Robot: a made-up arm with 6 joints.
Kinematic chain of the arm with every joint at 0, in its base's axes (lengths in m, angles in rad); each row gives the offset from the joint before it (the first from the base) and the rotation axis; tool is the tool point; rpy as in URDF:
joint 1: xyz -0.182 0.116 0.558 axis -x
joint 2: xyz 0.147 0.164 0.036 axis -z
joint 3: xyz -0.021 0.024 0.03 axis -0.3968 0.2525 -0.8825
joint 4: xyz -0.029 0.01 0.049 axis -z
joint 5: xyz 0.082 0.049 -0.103 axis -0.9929 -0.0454 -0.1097
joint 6: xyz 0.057 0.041 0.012 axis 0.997 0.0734 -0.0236
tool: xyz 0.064 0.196 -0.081 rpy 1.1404 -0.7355 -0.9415
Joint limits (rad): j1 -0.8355..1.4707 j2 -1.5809..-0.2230 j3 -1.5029..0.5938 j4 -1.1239..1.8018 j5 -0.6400..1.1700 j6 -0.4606..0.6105
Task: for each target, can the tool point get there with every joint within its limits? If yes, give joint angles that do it. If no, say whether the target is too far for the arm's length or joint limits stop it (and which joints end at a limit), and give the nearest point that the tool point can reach.
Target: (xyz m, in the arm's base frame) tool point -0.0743 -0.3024 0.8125
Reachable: no: joint limits stop it (at a limit: joint 1, joint 2, joint 3, joint 5, joint 6) | nearest point -0.1261 -0.1484 0.7264 | short by 0.184 m
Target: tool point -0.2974 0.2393 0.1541
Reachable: yes | joints 0.9864 -0.3917 -0.7128 -0.7924 0.4986 -0.3743
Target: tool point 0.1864 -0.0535 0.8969
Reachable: no: joint limits stop it (at a limit: joint 1, joint 3, joint 4, joint 5, joint 6) | nearest point 0.1828 0.0266 0.8250 | short by 0.108 m
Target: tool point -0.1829 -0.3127 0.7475
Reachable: no: joint limits stop it (at a limit: joint 1, joint 2, joint 3, joint 6) | nearest point -0.1560 -0.1490 0.7106 | short by 0.170 m
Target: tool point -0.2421 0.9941 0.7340
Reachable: no: too far | nearest point -0.1688 0.6513 0.6653 | short by 0.357 m
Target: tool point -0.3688 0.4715 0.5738
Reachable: yes | joints -0.2405 -1.1060 -0.1584 -0.3574 0.4730 0.3694
